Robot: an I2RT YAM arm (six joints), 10 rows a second.
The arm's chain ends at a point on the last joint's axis. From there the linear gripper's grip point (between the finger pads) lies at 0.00 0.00 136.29 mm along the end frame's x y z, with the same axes.
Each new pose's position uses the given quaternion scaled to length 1; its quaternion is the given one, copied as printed.
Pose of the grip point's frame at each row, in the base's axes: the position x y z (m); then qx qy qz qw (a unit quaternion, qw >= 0):
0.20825 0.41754 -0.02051 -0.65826 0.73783 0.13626 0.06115
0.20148 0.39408 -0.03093 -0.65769 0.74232 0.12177 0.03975
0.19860 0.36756 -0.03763 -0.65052 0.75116 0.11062 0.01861
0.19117 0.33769 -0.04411 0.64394 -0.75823 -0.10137 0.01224
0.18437 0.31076 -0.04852 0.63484 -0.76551 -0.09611 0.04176
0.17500 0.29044 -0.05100 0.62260 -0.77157 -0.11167 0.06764
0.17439 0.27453 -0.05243 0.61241 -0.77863 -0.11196 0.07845
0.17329 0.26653 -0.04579 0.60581 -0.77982 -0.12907 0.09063
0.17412 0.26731 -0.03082 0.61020 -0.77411 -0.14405 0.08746
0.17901 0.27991 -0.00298 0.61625 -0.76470 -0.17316 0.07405
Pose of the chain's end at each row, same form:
0.22040 0.37916 0.10970 -0.65826 0.73783 0.13626 0.06115
0.21527 0.36231 0.10089 -0.65769 0.74232 0.12177 0.03975
0.21440 0.34161 0.09523 -0.65052 0.75116 0.11062 0.01861
0.21149 0.31889 0.08934 0.64394 -0.75823 -0.10137 0.01224
0.20971 0.29793 0.08478 0.63484 -0.76551 -0.09611 0.04176
0.20818 0.27843 0.08064 0.62260 -0.77157 -0.11167 0.06764
0.20973 0.26386 0.07877 0.61241 -0.77863 -0.11196 0.07845
0.21387 0.25406 0.08372 0.60581 -0.77982 -0.12907 0.09063
0.21653 0.25146 0.09773 0.61020 -0.77411 -0.14405 0.08746
0.22353 0.25625 0.12364 0.61625 -0.76470 -0.17316 0.07405

